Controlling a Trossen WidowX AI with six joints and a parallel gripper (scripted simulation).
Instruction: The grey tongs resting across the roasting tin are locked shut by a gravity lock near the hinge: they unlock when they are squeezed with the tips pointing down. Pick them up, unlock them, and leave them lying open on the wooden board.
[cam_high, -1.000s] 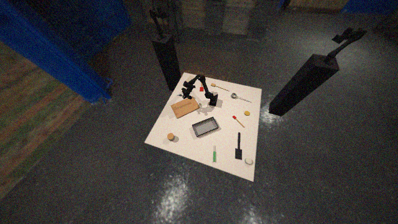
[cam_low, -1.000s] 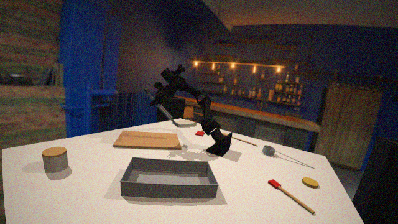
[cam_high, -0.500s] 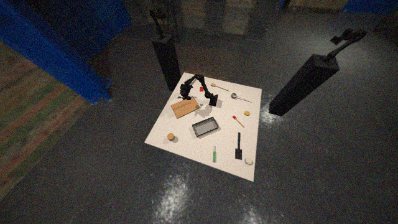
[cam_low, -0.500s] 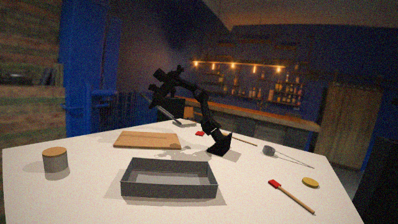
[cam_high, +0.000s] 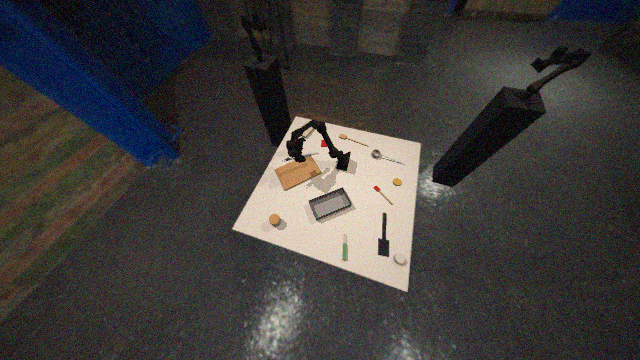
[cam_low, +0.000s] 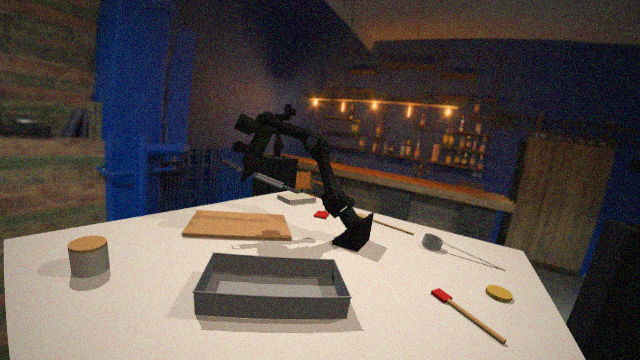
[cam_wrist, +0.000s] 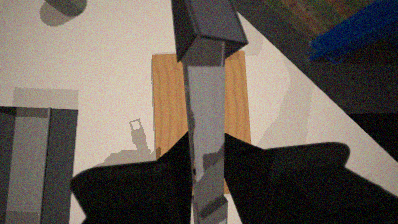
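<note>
Right now the wooden board is 10 mm behind my gripper tip, 10 mm to the right of it and 170 mm below it. From my gripper tip the other things lie so: cork-lidded canister: 470 mm ahead, 10 mm to the left, 140 mm below; then grey roasting tin: 200 mm ahead, 360 mm to the left, 150 mm below; then green-handled tool: 470 mm ahead, 560 mm to the left, 170 mm below.
</note>
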